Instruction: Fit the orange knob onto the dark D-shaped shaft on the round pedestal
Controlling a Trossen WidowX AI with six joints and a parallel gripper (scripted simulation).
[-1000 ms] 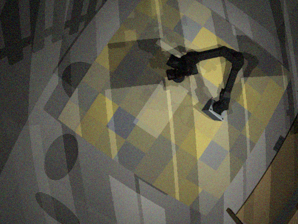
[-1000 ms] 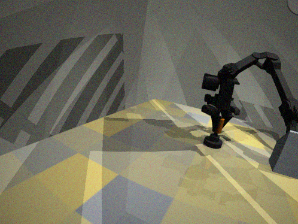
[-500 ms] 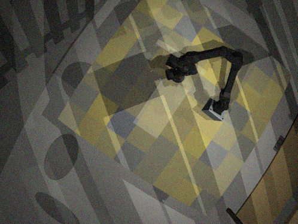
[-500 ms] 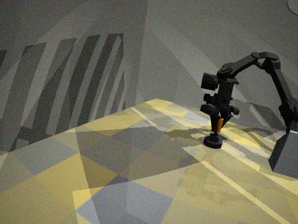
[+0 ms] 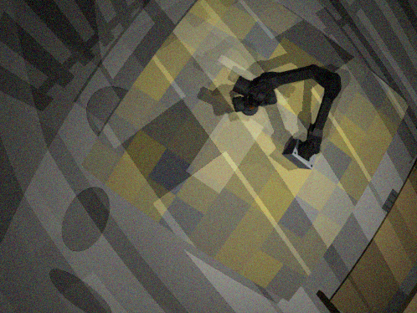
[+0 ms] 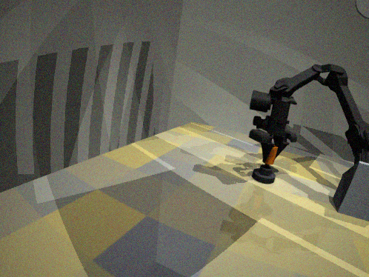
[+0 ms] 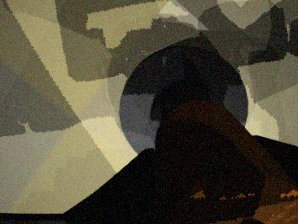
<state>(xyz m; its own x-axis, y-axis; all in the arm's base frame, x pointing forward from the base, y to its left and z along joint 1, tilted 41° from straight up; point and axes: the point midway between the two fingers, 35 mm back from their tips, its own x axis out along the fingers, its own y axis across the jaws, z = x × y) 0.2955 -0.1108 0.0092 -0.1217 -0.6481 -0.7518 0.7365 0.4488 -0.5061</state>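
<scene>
The orange knob is 20 mm above my gripper tip. Also, from my gripper tip: round dark pedestal 40 mm below.
</scene>
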